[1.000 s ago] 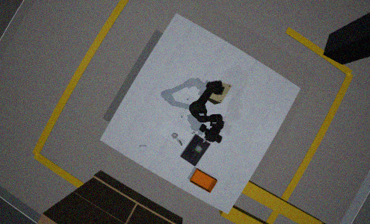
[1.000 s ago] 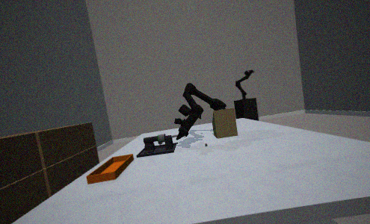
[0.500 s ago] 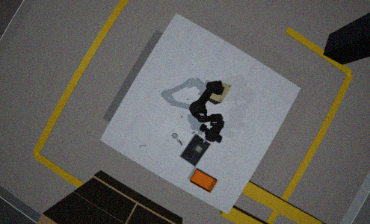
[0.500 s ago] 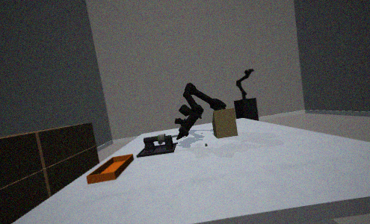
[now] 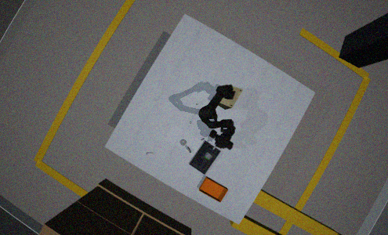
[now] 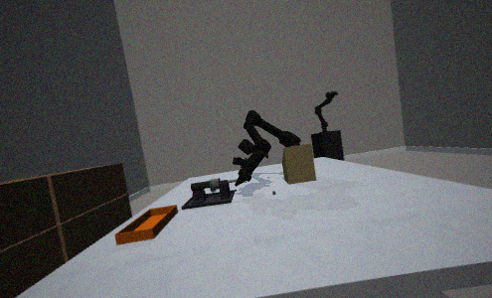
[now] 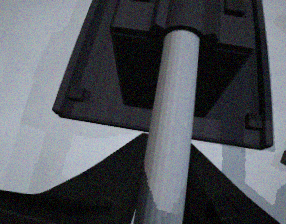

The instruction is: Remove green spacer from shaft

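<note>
The grey shaft lies 40 mm ahead of my gripper tip, 10 mm to the right of it and 20 mm above it. The rest, counted from my gripper tip: orange tray: 340 mm ahead, 140 mm to the left, 50 mm below.
</note>
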